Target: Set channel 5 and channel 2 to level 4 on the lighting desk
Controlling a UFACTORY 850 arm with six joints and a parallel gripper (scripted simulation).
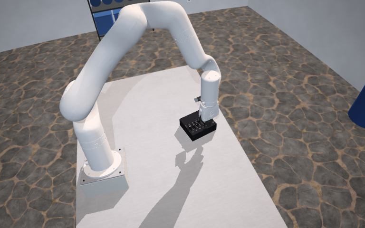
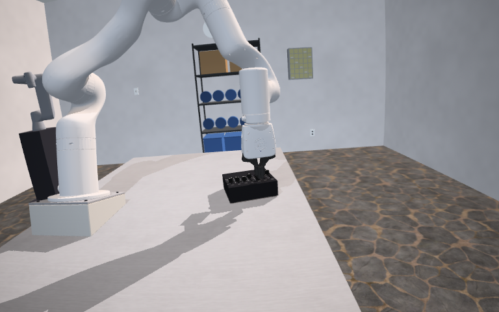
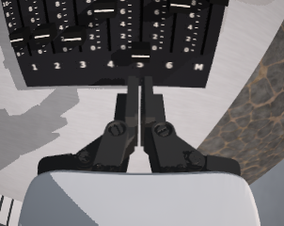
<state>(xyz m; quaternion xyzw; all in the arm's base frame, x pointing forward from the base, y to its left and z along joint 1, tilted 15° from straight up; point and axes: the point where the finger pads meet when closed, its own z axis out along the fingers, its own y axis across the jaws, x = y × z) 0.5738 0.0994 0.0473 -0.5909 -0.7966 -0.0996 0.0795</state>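
Now: hand 30 mm to the right of the channel 5 fader cap, 30 mm above it and 10 mm past it. From my hand the other things lie so: channel 3 fader cap (50 mm behind, 30 mm to the left, 30 mm below); channel 4 cap (50 mm to the left, 40 mm behind, 30 mm below); channel 6 cap (70 mm to the left, 30 mm below).
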